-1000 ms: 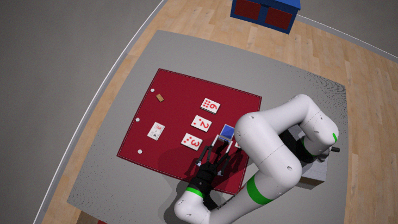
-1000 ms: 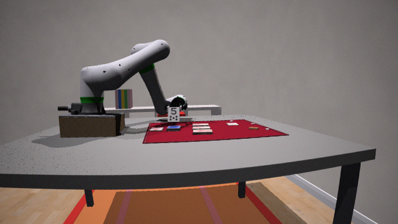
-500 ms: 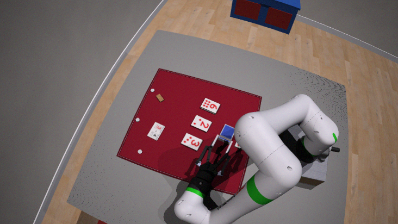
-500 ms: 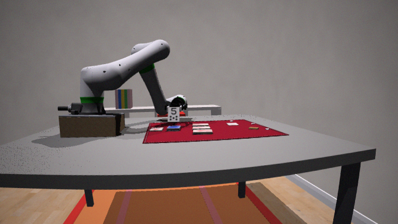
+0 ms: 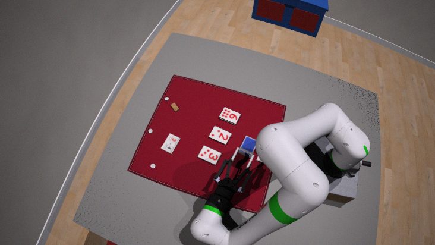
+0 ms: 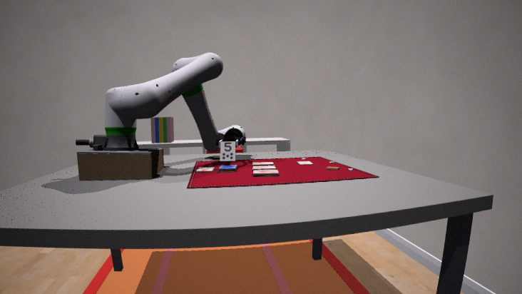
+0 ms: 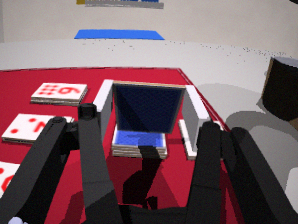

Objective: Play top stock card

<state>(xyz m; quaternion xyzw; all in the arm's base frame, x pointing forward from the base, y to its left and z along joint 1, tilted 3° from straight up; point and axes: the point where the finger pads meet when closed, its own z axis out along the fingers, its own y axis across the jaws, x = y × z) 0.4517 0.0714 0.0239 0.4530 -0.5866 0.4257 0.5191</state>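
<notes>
Right now my hand is 5 cm to the left of the black 5 card, 3 cm above it and 1 cm past it. Round my hand: red card cloth: 16 cm ahead, 11 cm to the right, 11 cm below; brown block: 38 cm ahead, 22 cm to the right, 9 cm below.
</notes>
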